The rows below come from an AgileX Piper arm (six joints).
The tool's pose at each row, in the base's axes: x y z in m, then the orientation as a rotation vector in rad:
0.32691 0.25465 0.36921 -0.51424 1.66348 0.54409
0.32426 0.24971 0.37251 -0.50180 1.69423 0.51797
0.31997 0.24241 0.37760 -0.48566 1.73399 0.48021
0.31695 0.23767 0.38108 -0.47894 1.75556 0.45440
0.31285 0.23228 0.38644 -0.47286 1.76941 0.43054
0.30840 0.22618 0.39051 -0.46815 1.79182 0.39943
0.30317 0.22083 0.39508 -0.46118 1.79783 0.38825
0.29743 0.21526 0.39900 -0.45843 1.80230 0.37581
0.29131 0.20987 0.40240 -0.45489 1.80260 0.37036
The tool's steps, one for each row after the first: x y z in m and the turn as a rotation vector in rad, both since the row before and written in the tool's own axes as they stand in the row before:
-0.00270 -0.00206 -0.00555 0.02686 0.02614 0.00227
-0.00392 -0.00302 -0.00855 0.03700 0.03450 0.00093
-0.00248 -0.00202 -0.00578 0.02234 0.01992 -0.00354
-0.00390 -0.00203 -0.00743 0.02015 0.01292 -0.00504
-0.00240 -0.00267 -0.00779 0.02456 0.02209 -0.00726
-0.00259 -0.00182 -0.00818 0.01152 0.00469 0.00020
-0.00178 -0.00187 -0.00853 0.01009 0.00445 -0.00353
-0.00116 -0.00162 -0.00861 0.00561 -0.00020 -0.00049

